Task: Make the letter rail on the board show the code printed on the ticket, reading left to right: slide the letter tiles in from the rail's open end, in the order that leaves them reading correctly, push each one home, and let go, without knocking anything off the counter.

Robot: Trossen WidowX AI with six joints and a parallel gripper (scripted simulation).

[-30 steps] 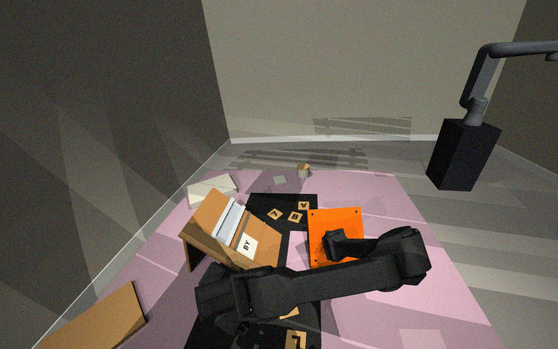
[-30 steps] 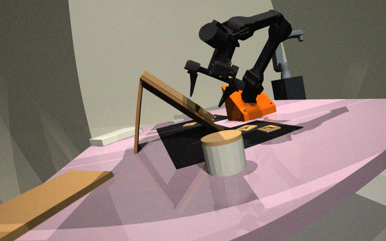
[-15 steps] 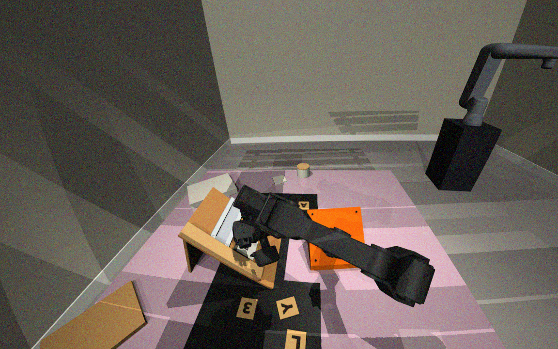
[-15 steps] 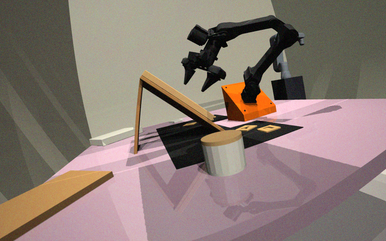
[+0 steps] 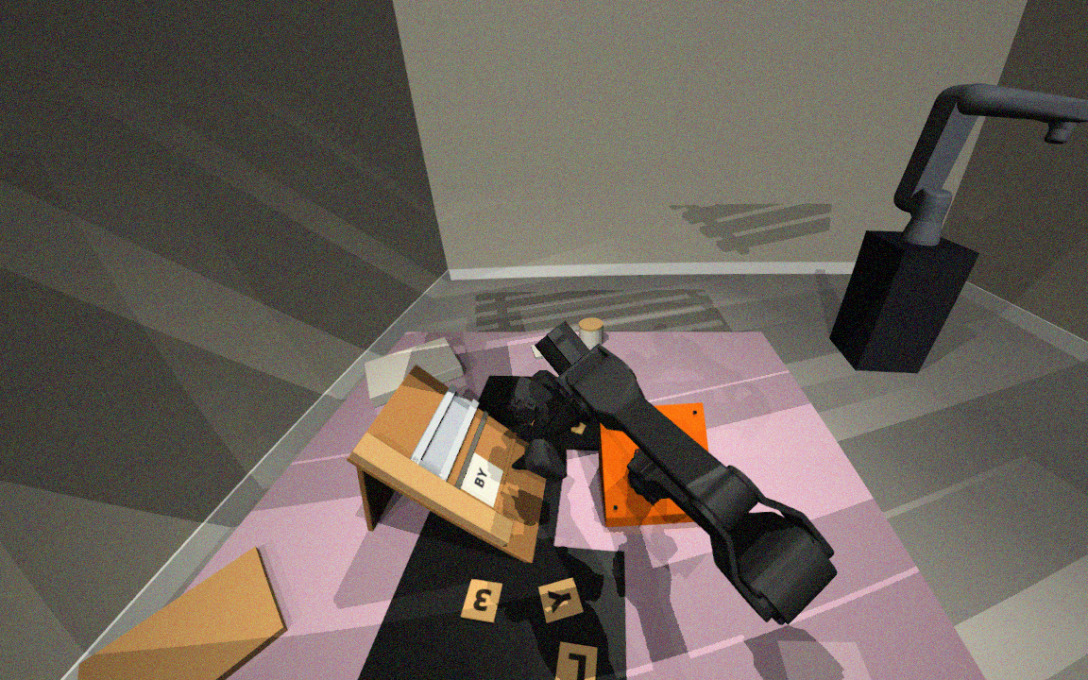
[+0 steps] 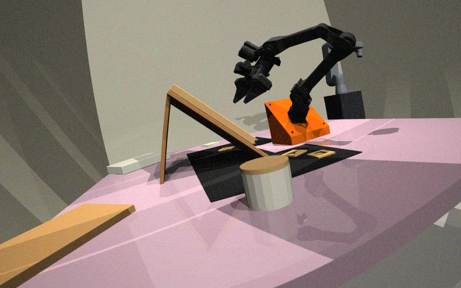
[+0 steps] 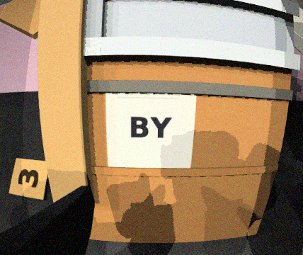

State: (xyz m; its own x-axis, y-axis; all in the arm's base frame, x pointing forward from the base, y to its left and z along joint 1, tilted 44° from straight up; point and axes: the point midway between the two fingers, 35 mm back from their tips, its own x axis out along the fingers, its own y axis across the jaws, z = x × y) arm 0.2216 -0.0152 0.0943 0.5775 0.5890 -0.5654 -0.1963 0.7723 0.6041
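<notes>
Right now the b tile is 60 mm behind my gripper tip, 240 mm to the right of it and 180 mm below it. From my gripper tip the other things lie so: black mat (20 mm behind, 40 mm to the right, 180 mm below); then y tile (100 mm behind, 160 mm to the left, 180 mm below); then white ticket (70 mm ahead, 20 mm to the left, 80 mm below).
</notes>
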